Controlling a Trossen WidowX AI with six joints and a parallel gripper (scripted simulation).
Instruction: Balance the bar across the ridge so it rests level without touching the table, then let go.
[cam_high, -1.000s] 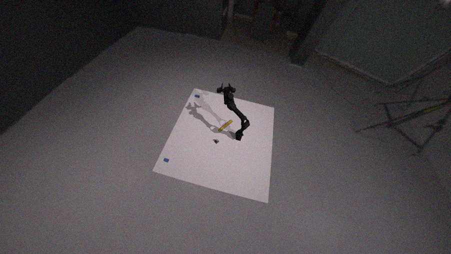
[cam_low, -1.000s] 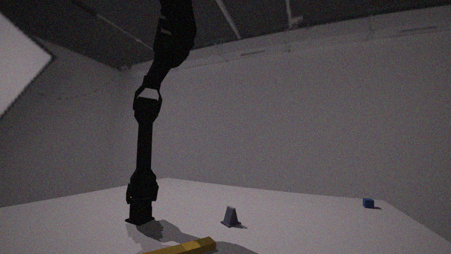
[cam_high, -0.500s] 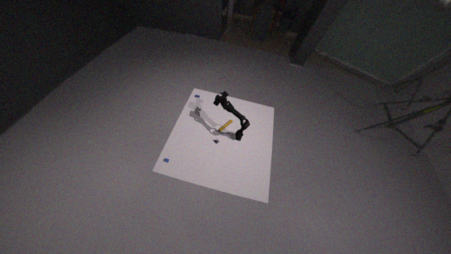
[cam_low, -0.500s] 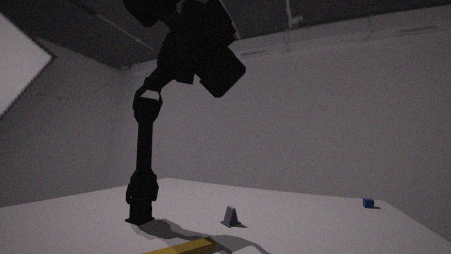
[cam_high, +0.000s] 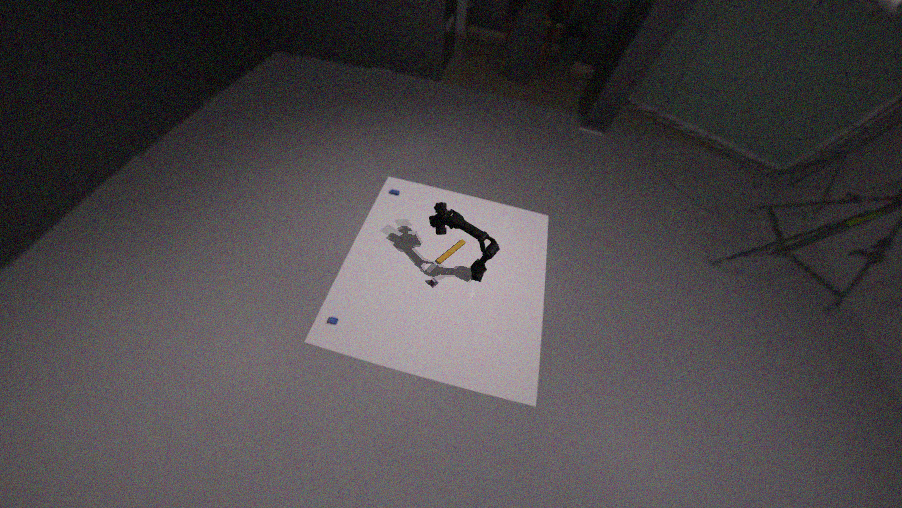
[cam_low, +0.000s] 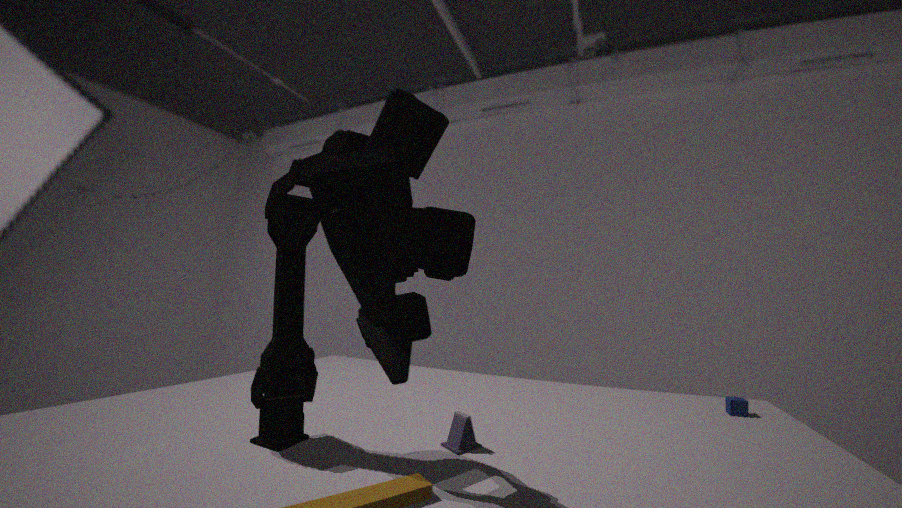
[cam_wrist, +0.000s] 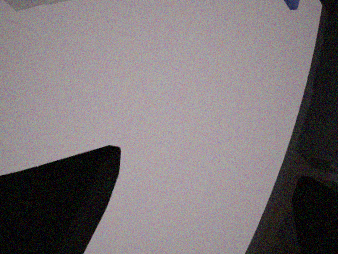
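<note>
Now: the yellow bar 19 cm below my gripper tip, 14 cm behind it and 10 cm to the left of it.
</note>
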